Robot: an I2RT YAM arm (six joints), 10 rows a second.
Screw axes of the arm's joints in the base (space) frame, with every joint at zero. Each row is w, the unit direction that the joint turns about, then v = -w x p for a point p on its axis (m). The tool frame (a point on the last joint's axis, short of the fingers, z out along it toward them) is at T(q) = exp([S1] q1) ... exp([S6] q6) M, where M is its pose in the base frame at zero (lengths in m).
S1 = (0, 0, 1, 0, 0, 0)
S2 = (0, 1, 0, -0.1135, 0, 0.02)
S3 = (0, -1, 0, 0.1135, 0, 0.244)
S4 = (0, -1, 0, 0.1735, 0, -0.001)
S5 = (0, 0, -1, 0, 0.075, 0)
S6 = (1, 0, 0, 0, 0.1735, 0)
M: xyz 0.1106 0 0.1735 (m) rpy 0 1.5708 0 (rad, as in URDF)
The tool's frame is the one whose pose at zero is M.
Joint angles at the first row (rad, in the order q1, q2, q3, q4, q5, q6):
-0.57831, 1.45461, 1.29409, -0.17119, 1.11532, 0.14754
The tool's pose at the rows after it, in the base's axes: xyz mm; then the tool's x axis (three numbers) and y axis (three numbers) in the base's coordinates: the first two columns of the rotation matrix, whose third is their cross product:
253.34 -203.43 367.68 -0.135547 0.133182 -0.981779 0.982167 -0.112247 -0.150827
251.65 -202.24 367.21 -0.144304 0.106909 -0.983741 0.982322 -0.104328 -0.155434
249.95 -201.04 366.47 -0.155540 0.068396 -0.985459 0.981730 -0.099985 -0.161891
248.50 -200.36 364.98 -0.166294 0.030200 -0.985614 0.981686 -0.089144 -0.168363
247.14 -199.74 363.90 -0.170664 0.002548 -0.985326 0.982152 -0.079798 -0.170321
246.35 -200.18 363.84 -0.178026 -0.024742 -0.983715 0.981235 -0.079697 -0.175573
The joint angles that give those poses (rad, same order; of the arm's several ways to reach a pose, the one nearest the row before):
-0.57825, 1.43734, 1.26020, -0.08600, 1.11030, 0.08435
-0.57832, 1.42278, 1.22466, -0.00327, 1.10435, 0.02367
-0.57831, 1.40873, 1.17918, 0.11560, 1.09983, -0.06119
-0.57984, 1.39901, 1.13599, 0.23135, 1.08384, -0.14119
-0.58137, 1.39233, 1.10651, 0.30892, 1.06846, -0.19141
-0.58442, 1.39208, 1.08590, 0.38485, 1.05924, -0.24525

